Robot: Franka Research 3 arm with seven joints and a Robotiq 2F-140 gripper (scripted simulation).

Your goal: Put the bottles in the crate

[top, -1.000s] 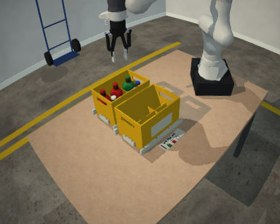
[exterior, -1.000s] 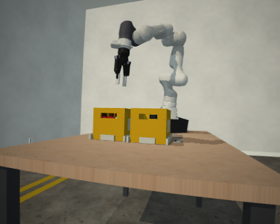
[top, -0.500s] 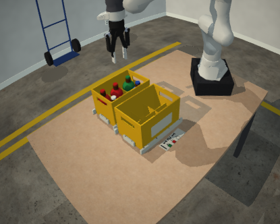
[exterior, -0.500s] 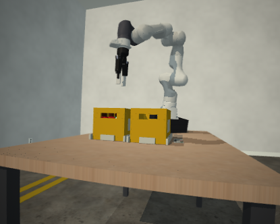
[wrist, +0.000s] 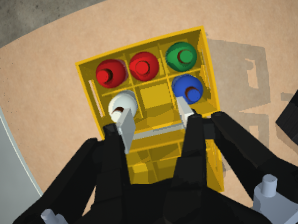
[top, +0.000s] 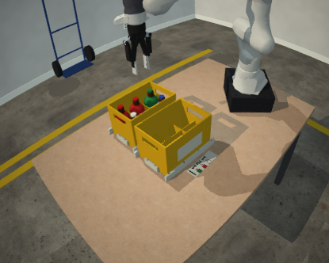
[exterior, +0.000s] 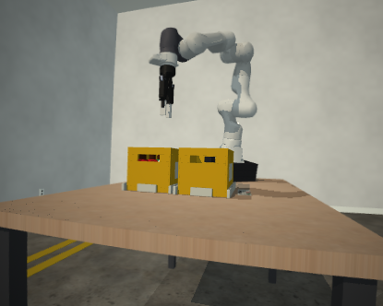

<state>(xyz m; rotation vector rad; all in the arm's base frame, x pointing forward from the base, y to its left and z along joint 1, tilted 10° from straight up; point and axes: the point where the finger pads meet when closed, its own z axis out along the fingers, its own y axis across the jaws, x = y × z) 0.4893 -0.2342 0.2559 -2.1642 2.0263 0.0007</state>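
Right now my hand is 27 cm above the green bottle, 7 cm past it and 6 cm to the left of it. From my hand the other things lie so: red-label bottle 27 cm below, 5 cm to the right, 2 cm ahead; white-capped bottle 27 cm below, 9 cm ahead, 5 cm to the left; blue-label bottle 27 cm below, 8 cm behind, 2 cm to the left.
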